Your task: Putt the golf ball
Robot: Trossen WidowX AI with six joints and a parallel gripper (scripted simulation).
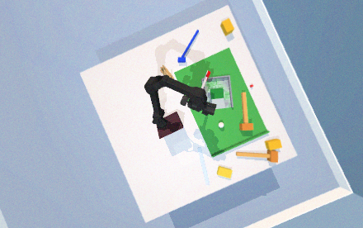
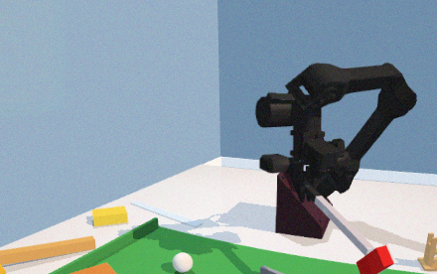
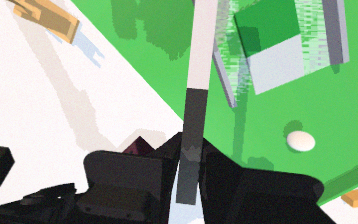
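Now: the red putter 90 mm to the left of my gripper tip and 70 mm ahead of it. From my gripper tip the other things lie so: white golf ball: 200 mm to the right, 160 mm ahead, 120 mm below; then blue putter: 460 mm to the left, 130 mm below, 110 mm ahead; then wooden rack: 310 mm to the left, 120 mm behind, 110 mm below.
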